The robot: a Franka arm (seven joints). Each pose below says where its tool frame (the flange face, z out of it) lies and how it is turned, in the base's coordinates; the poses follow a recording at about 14 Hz.
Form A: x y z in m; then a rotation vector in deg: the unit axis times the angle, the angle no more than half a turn.
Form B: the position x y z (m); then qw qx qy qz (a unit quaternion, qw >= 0). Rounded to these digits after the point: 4 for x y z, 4 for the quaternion.
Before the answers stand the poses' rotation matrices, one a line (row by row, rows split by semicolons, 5 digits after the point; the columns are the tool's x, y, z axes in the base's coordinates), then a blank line. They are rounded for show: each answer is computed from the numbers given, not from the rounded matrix.
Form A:
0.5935, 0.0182, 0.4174, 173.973, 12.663, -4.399
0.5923, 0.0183, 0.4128, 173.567, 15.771, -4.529
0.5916, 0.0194, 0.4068, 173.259, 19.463, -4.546
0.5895, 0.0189, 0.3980, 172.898, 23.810, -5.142
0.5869, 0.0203, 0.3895, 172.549, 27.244, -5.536
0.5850, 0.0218, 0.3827, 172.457, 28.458, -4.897
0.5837, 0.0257, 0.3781, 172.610, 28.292, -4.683
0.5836, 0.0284, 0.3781, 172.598, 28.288, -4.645
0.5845, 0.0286, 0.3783, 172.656, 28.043, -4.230
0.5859, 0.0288, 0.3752, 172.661, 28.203, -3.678
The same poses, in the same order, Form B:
0.98822 0.14680 -0.04319; 0.14196 -0.98487 -0.09941; -0.05713 0.09211 -0.99411
0.98233 0.18224 -0.04268; 0.17712 -0.97880 -0.10286; -0.06052 0.09348 -0.99378
0.97380 0.22373 -0.04079; 0.21865 -0.97039 -0.10261; -0.06254 0.09100 -0.99389
0.96116 0.27223 -0.04537; 0.26670 -0.95846 -0.10111; -0.07101 0.08508 -0.99384
0.94950 0.31004 -0.04822; 0.30427 -0.94735 -0.09977; -0.07661 0.08007 -0.99384
0.94557 0.32289 -0.04054; 0.31787 -0.94311 -0.09749; -0.06972 0.07930 -0.99441
0.94638 0.32074 -0.03854; 0.31605 -0.94397 -0.09503; -0.06686 0.07775 -0.99473
0.94641 0.32071 -0.03808; 0.31604 -0.94396 -0.09519; -0.06648 0.07805 -0.99473
0.94756 0.31782 -0.03357; 0.31358 -0.94487 -0.09426; -0.06167 0.07879 -0.99498
0.94727 0.31928 -0.02732; 0.31561 -0.94432 -0.09297; -0.05548 0.07944 -0.99529

0.5935, 0.0182, 0.4174, 0.0481, 0.9959, 0.0725, -0.0252
0.5923, 0.0183, 0.4128, 0.0494, 0.9943, 0.0904, -0.0259
0.5916, 0.0194, 0.4068, 0.0488, 0.9922, 0.1115, -0.0260
0.5895, 0.0189, 0.3980, 0.0471, 0.9891, 0.1362, -0.0294
0.5869, 0.0203, 0.3895, 0.0456, 0.9862, 0.1557, -0.0316
0.5850, 0.0218, 0.3827, 0.0449, 0.9853, 0.1626, -0.0280
0.5837, 0.0257, 0.3781, 0.0438, 0.9855, 0.1615, -0.0267
0.5836, 0.0284, 0.3781, 0.0439, 0.9855, 0.1615, -0.0265
0.5845, 0.0286, 0.3783, 0.0439, 0.9858, 0.1601, -0.0242
0.5859, 0.0288, 0.3752, 0.0437, 0.9858, 0.1610, -0.0210

